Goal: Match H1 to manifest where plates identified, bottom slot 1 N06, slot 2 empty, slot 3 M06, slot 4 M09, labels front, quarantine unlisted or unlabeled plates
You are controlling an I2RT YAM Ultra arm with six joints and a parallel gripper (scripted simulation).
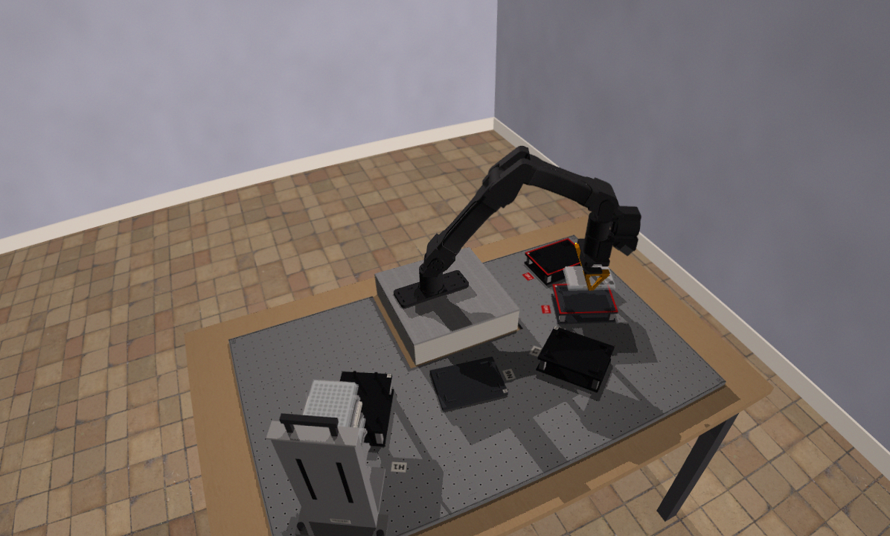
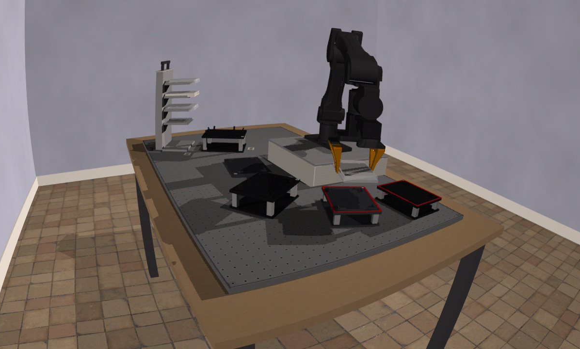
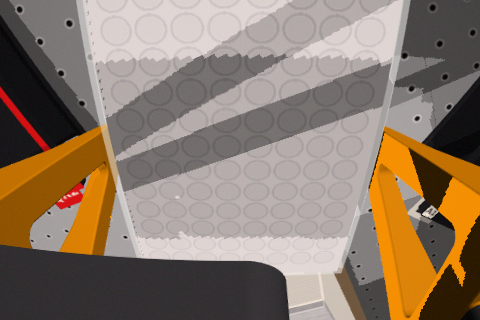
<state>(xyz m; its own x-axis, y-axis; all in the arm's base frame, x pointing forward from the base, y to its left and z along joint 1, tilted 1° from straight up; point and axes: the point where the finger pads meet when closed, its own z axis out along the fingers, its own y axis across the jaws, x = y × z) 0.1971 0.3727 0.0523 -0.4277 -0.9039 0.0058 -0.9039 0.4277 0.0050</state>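
My gripper is now 80 mm above the red-edged quarantine nest QR1. The rest, counted from my hand: N6 label: 310 mm to the right, 110 mm below, 110 mm ahead; then black landing nest L1: 160 mm ahead, 140 mm to the right, 70 mm below; then red-edged quarantine nest QR2: 190 mm behind, 80 mm below, 40 mm to the left.
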